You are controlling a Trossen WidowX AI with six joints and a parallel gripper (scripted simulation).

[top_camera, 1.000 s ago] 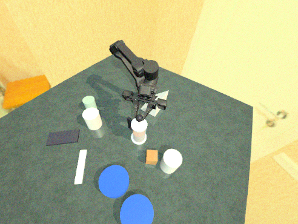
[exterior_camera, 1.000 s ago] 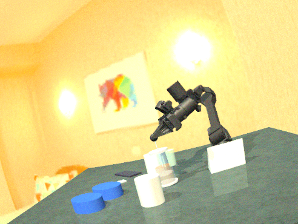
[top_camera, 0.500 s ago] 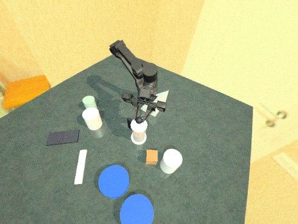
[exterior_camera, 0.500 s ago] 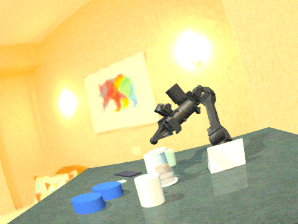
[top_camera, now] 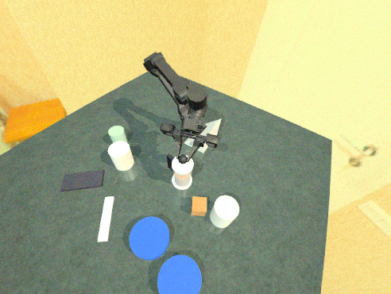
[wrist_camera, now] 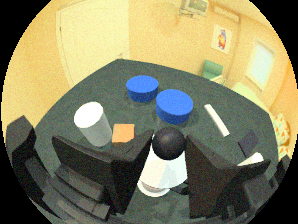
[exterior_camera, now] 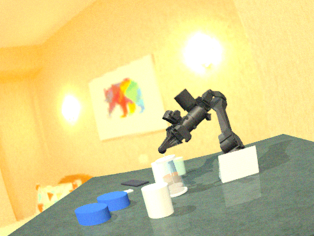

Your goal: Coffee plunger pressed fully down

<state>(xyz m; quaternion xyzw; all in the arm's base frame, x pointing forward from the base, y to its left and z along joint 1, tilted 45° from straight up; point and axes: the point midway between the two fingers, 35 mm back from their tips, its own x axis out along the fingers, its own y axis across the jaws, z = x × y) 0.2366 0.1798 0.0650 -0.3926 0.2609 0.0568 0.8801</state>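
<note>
Now: the coffee press 90 mm below my gripper tip, 20 mm to the right of it and 20 mm behind it. From my gripper tip the other things lie so: mint cylinder 360 mm to the right, 140 mm below, 10 mm behind; white bar 250 mm ahead, 180 mm below, 130 mm to the right; orange cube 150 mm below, 110 mm to the left, 40 mm ahead.
</note>
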